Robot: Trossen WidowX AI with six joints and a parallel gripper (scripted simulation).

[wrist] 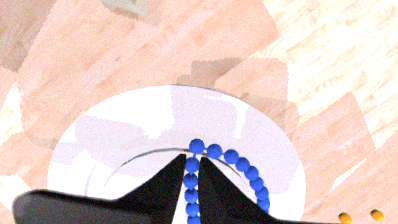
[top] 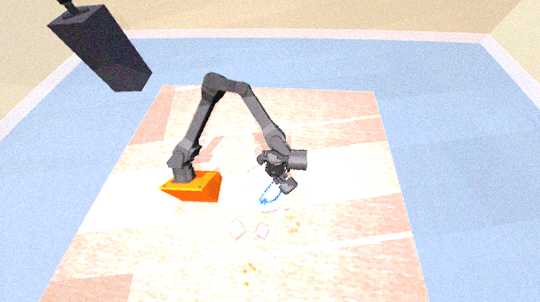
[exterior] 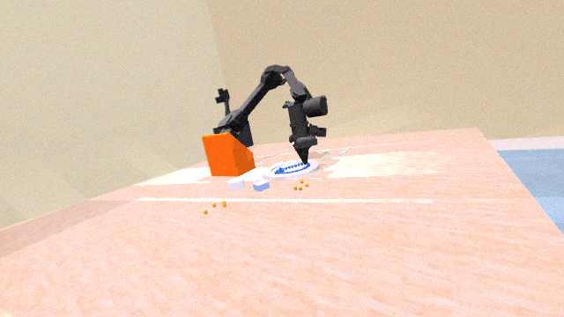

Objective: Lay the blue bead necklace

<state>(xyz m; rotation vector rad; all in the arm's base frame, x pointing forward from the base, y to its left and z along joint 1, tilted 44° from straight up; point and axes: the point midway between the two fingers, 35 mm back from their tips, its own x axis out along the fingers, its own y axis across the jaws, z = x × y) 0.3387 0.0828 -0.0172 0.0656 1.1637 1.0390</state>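
Right now my gripper tip is 4 cm past the round white bead board, 3 cm to the left of it and 1 cm above it. The rest, counted from my gripper tip: white stick (23 cm to the left, 8 cm ahead, 1 cm below); then light blue cube (20 cm to the right, 5 cm behind, 1 cm below); then beige cube (10 cm to the left, 4 cm ahead).
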